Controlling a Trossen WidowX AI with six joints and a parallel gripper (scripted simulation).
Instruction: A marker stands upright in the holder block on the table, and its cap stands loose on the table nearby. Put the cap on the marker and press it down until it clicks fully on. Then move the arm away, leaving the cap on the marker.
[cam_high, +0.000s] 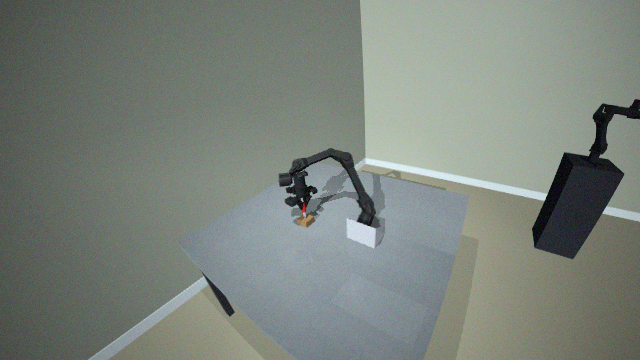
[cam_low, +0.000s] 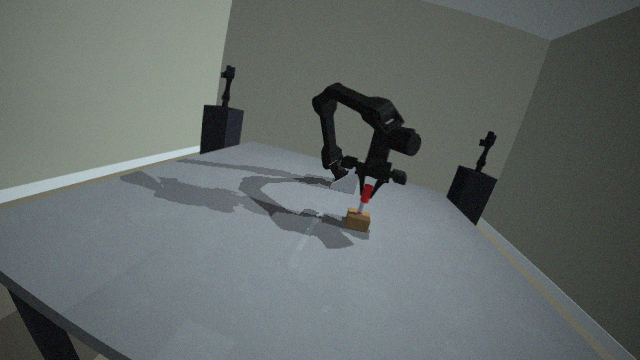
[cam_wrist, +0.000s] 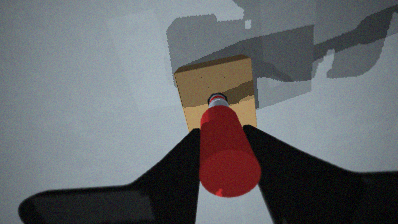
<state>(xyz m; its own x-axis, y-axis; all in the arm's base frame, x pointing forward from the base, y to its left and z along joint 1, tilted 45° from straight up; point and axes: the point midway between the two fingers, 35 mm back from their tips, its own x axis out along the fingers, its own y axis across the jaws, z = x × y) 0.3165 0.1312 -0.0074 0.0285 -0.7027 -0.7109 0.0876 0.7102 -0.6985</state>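
My gripper tip is now 8 cm above the holder block. The rest, counted from my gripper tip: red cap 1 cm above.
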